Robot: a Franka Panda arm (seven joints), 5 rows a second.
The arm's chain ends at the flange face. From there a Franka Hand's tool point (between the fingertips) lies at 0.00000 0.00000 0.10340 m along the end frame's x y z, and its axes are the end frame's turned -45 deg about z.
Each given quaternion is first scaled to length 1.
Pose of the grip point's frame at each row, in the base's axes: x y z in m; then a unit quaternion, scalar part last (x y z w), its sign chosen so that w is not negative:
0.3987, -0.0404, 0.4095, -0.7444, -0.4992, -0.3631, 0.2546
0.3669, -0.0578, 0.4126, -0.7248, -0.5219, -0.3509, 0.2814
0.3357, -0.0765, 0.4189, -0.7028, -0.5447, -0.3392, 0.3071
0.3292, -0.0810, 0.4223, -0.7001, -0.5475, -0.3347, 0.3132
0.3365, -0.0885, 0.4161, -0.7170, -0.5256, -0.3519, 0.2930
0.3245, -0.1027, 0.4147, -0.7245, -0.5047, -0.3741, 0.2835
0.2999, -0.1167, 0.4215, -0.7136, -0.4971, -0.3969, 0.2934
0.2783, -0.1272, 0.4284, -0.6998, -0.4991, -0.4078, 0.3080
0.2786, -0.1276, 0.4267, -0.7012, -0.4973, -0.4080, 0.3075
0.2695, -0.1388, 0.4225, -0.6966, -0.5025, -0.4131, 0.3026
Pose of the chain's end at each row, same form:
0.3691, -0.1171, 0.4722, -0.8788, -0.1763, -0.2380, 0.3742
0.3447, -0.1378, 0.4742, -0.8693, -0.2048, -0.2165, 0.3943
0.3210, -0.1593, 0.4790, -0.8578, -0.2343, -0.1959, 0.4135
0.3162, -0.1642, 0.4822, -0.8563, -0.2379, -0.1894, 0.4174
0.3162, -0.1702, 0.4761, -0.8635, -0.2112, -0.2130, 0.4054
0.2980, -0.1842, 0.4725, -0.8625, -0.1890, -0.2371, 0.4051
0.2715, -0.2008, 0.4745, -0.8495, -0.1862, -0.2544, 0.4230
0.2511, -0.2139, 0.4778, -0.8375, -0.1933, -0.2589, 0.4406
0.2511, -0.2141, 0.4761, -0.8381, -0.1911, -0.2593, 0.4402
0.2414, -0.2253, 0.4717, -0.8359, -0.1977, -0.2659, 0.4377

